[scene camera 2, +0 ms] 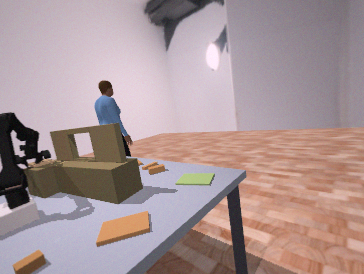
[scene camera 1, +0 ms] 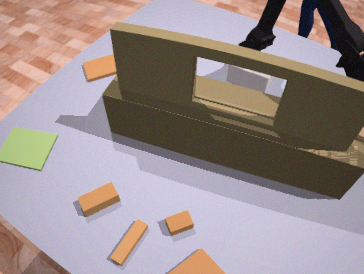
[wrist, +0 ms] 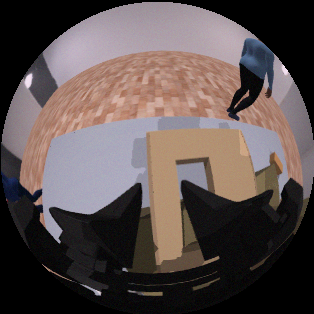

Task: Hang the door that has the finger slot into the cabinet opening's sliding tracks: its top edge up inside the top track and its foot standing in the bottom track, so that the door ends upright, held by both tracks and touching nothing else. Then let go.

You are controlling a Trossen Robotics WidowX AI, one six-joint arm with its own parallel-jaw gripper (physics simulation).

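Places are measured from the arm's base along level axes (x ahead, y left, z up), in centimetres.
Where they show: gripper, fingertip midpoint: (scene camera 2: 31, 166) (wrist: 161, 185); arm's base, origin of the base link: (scene camera 2: 18, 203).
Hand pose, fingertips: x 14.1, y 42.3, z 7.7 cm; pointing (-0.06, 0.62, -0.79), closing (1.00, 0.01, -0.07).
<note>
Each offset is from my fingertips to the top centre of the thing. "spot": to the spot under its first point. Level surfaces: height alone.
The cabinet is a long khaki box (scene camera 1: 220, 145) (scene camera 2: 97, 177) with an upright khaki panel (scene camera 1: 155, 65) (scene camera 2: 107, 142) on top, pierced by a rectangular opening. The panel @(dx +4.5, dy -3.4, dz +2.1 cm) (wrist: 165, 150) looks tan and sunlit in the wrist view. Stepped ledges (scene camera 1: 250, 108) show through the opening. I cannot make out which part or plate is the door with the finger slot. My gripper (scene camera 2: 46, 156) (wrist: 161, 185) is open and empty, by the panel's left end in scene camera 2. In the wrist view the panel's left post shows between the fingertips. How far they are from it is unclear.
A flat green plate @(dx +48.8, dy -90.6, dz -14.8 cm) (scene camera 1: 29, 148) (scene camera 2: 196, 178) and an orange plate @(dx +5.5, dy -91.4, dz -14.3 cm) (scene camera 1: 100, 67) (scene camera 2: 124, 228) lie on the table @(dz -15.6 cm) (scene camera 2: 200, 197). Orange blocks @(dx +50.7, dy -58.5, dz -12.1 cm) (scene camera 1: 99, 199) @(dx +56.2, dy -45.3, dz -13.6 cm) (scene camera 1: 129, 242) @(dx +45.8, dy -37.3, dz -12.6 cm) (scene camera 1: 179, 222) lie before the cabinet, with another orange piece @(spot: dx +53.1, dy -28.4, dz -14.1 cm) (scene camera 1: 197, 264). A person (scene camera 2: 107, 110) (wrist: 254, 70) stands beyond the table.
</note>
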